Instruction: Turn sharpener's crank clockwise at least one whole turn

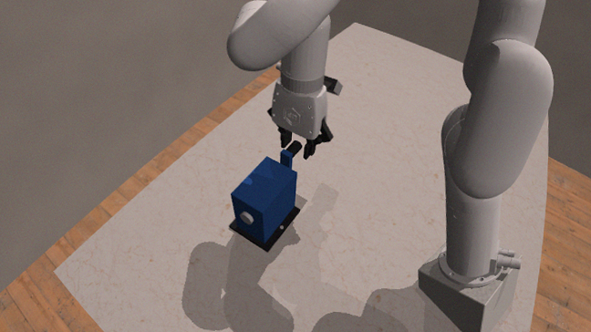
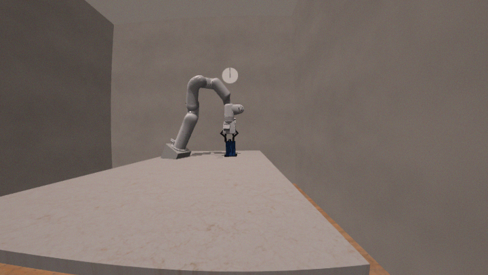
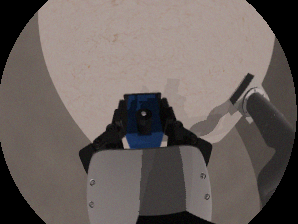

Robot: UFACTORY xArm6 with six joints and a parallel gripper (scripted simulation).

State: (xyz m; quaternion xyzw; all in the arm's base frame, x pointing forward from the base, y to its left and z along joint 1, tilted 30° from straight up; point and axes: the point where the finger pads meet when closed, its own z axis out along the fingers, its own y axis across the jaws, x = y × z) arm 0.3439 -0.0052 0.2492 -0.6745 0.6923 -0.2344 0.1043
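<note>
The black knob lies 2 cm to the left of my hand.
</note>
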